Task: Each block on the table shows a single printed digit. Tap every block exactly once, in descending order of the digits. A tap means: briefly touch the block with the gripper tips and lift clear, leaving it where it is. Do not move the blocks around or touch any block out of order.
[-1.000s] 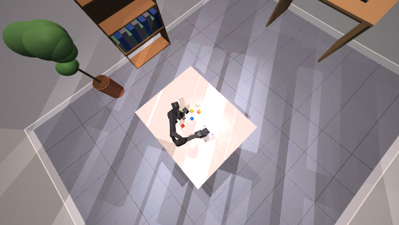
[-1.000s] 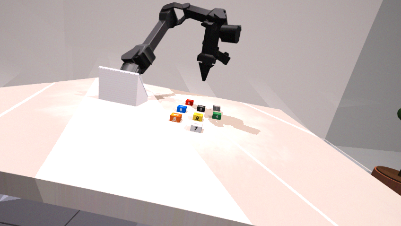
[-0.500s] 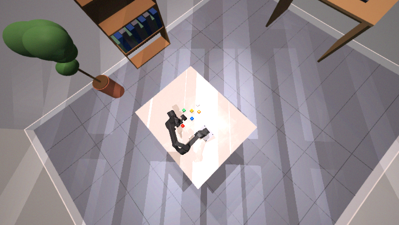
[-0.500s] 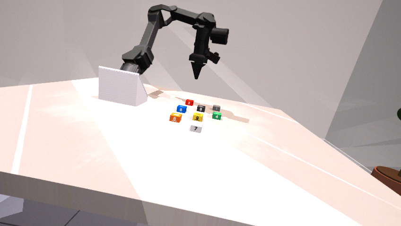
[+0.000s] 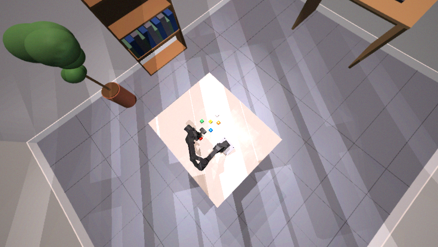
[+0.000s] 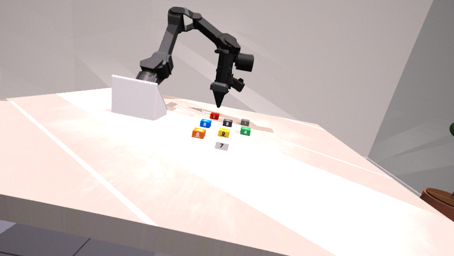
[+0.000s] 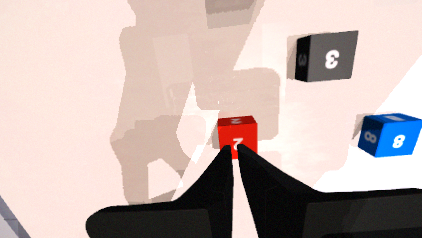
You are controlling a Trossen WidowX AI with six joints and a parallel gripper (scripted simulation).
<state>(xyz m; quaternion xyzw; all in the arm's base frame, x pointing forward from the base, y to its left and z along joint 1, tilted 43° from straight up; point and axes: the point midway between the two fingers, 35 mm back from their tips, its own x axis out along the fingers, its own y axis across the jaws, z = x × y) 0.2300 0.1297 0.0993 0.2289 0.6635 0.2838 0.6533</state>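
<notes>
The red 2 block is 4 cm below my gripper tip, 1 cm to the right of it and 1 cm behind it. The rest, counted from my gripper tip: grey 1 block 12 cm ahead, 4 cm below, 1 cm to the right; blue 8 block 14 cm to the right, 4 cm below, 1 cm behind; black 3 block 7 cm to the right, 6 cm ahead, 4 cm below.
</notes>
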